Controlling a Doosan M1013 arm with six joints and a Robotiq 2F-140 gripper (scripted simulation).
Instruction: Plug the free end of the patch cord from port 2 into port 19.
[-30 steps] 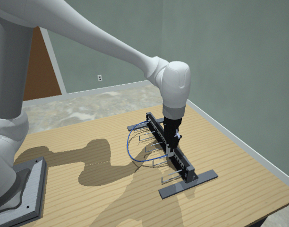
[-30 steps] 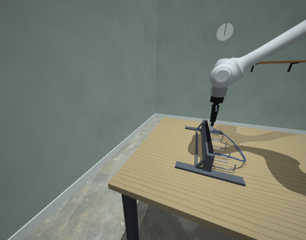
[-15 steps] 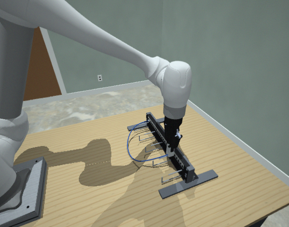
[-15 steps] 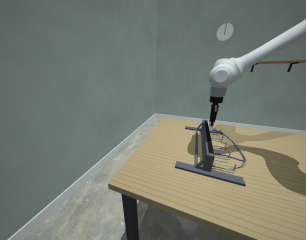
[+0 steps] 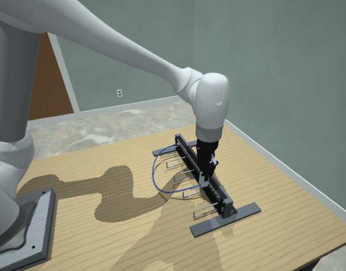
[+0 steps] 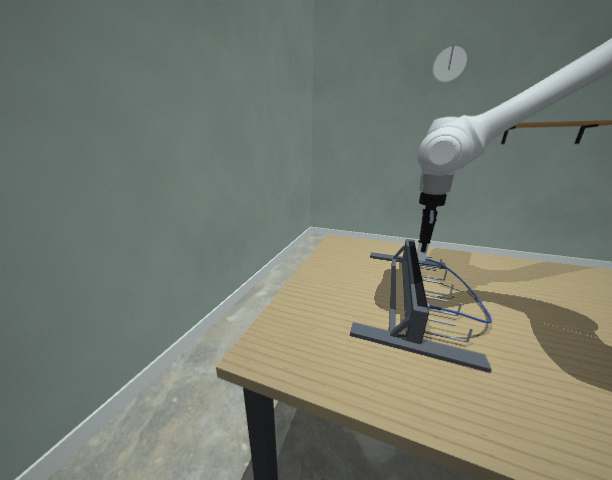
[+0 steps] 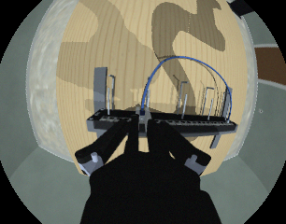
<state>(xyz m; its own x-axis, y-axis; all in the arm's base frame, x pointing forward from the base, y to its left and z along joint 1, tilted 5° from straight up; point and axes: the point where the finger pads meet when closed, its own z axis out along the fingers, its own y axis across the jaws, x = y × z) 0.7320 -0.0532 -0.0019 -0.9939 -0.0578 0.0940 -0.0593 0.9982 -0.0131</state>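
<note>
The cord plug is 3 cm below my hand and 1 cm ahead of it.
</note>
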